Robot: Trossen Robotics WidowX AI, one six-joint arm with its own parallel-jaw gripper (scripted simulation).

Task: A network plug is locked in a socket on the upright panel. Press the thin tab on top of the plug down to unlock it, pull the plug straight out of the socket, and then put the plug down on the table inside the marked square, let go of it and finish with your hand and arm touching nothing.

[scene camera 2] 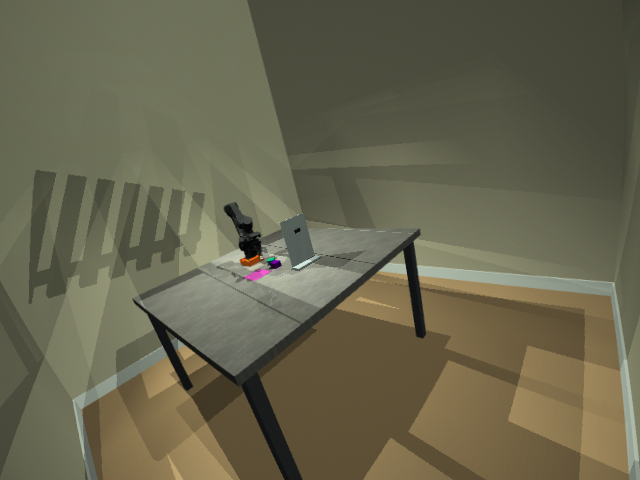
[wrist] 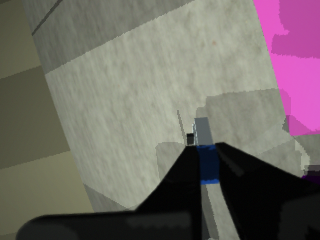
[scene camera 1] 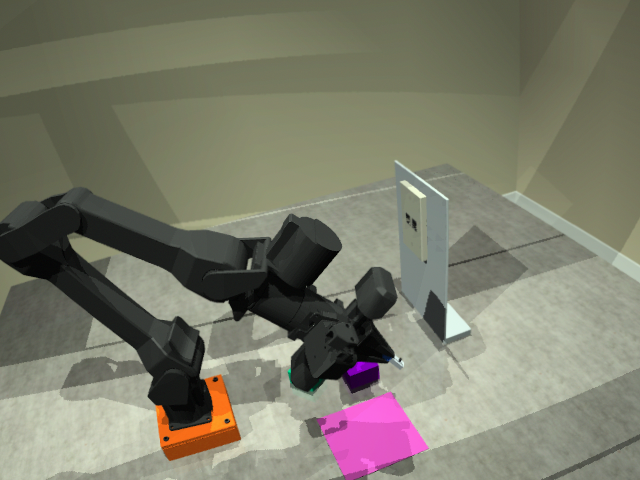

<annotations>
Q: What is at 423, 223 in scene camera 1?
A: An upright panel.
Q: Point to a network plug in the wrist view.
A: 209, 163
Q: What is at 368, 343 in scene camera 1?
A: My gripper.
</annotations>
